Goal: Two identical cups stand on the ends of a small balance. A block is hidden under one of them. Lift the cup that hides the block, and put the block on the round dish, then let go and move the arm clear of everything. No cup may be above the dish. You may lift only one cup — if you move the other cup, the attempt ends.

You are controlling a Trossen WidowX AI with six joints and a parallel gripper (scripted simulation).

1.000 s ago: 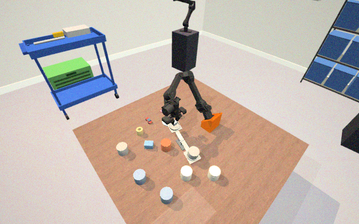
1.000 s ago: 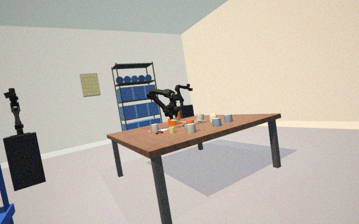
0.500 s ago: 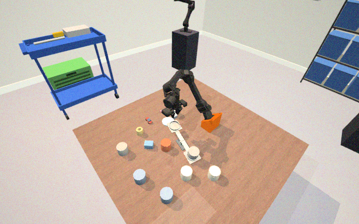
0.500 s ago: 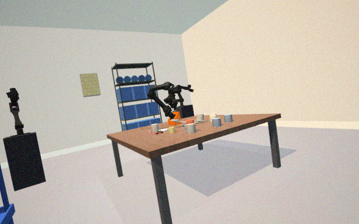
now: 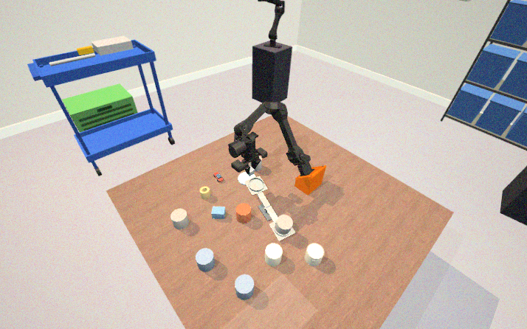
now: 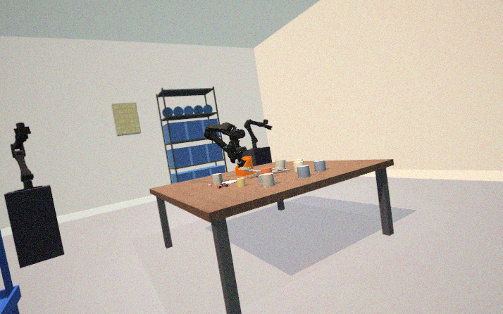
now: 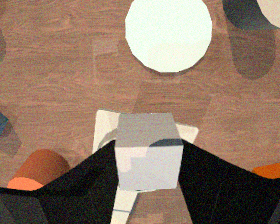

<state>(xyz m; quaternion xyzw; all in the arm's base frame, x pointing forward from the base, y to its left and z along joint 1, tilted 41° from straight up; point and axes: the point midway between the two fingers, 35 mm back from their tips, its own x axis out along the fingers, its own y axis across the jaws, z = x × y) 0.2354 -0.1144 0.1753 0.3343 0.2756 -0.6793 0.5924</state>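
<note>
The round white dish is 40 mm behind my gripper tip, 70 mm to the right of it and 120 mm below it. Also, from my gripper tip: balance beam (50 mm ahead, 160 mm to the left, 90 mm below); then balance (60 mm ahead, 160 mm to the left, 100 mm below); then grey block (10 mm above).
</note>
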